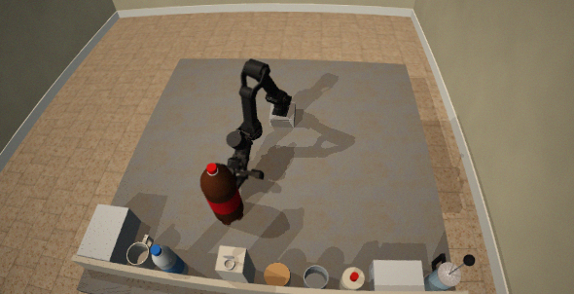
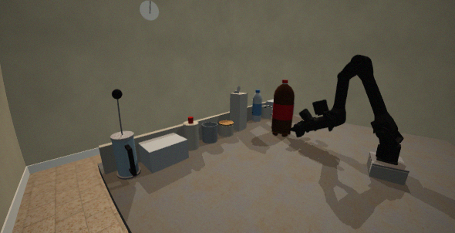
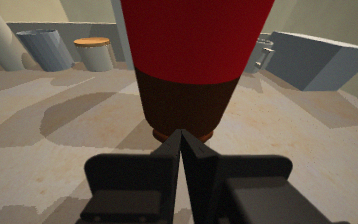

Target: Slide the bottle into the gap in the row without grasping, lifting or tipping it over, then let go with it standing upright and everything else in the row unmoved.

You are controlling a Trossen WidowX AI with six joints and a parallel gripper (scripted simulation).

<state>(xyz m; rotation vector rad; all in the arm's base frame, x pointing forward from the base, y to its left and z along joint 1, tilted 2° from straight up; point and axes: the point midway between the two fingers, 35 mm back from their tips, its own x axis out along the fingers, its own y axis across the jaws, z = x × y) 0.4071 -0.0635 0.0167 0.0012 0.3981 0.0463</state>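
Now: the brown cola bottle 80 mm ahead of my hand and 100 mm above it. Round my hand: wood-lidded jar (280 mm ahead, 240 mm to the left, 20 mm below); grey cup (270 mm ahead, 350 mm to the left, 30 mm below); blue-capped water bottle (350 mm ahead, 100 mm to the right, 50 mm above).
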